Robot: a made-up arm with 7 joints.
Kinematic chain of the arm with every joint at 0, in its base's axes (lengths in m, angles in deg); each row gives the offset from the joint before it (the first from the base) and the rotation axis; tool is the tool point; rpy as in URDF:
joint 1: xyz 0 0 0.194 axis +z
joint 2: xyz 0 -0.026 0.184 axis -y
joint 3: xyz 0 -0.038 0.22 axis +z
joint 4: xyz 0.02 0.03 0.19 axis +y
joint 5: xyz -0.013 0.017 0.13 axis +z
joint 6: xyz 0 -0.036 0.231 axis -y
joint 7: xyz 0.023 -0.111 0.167 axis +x
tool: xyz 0 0 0 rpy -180 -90 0
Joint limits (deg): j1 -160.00..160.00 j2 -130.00..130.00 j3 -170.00..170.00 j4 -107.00..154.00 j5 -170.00..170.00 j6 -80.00..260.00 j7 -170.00..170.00
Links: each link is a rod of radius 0.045 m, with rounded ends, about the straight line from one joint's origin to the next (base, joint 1, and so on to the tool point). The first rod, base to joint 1, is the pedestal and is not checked.
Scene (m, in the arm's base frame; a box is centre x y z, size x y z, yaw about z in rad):
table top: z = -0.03
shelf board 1: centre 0.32 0.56 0.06 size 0.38 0.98 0.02 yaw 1
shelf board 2: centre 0.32 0.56 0.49 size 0.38 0.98 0.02 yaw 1
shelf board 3: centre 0.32 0.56 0.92 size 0.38 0.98 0.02 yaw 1
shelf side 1: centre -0.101 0.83 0.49 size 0.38 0.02 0.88 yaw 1
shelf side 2: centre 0.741 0.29 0.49 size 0.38 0.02 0.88 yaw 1
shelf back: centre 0.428 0.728 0.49 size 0.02 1.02 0.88 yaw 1
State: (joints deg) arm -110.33 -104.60 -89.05 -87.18 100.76 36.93 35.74
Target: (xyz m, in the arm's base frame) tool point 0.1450 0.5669 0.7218
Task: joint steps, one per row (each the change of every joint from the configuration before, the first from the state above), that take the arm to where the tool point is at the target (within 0.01 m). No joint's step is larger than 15 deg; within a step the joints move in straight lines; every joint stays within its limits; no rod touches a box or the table.
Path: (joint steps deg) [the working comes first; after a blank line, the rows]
Joints at the target: -83.39 17.16 -37.51 -95.57 87.14 35.81 35.74
Straight joint move there: touches shelf board 3.

1: 4.86 13.91 6.36 -2.83 -6.85 4.17 0.00
2: 4.85 13.91 6.36 -2.83 -6.85 4.18 0.00
3: 4.86 13.92 6.36 -2.83 -6.85 4.17 0.00
4: 4.85 13.91 6.36 -2.84 -6.85 4.18 0.00
5: 4.86 13.91 6.36 -2.83 -6.85 4.17 0.00
6: 4.85 13.91 6.36 -2.83 -6.85 4.18 0.00
7: 4.86 13.91 6.36 -2.83 -6.85 4.17 0.00
8: -2.35 8.13 2.34 3.81 11.45 -10.11 0.00
9: -2.35 8.13 2.34 3.81 11.44 -10.12 0.00
10: -2.35 8.12 2.34 3.81 11.44 -10.11 0.00

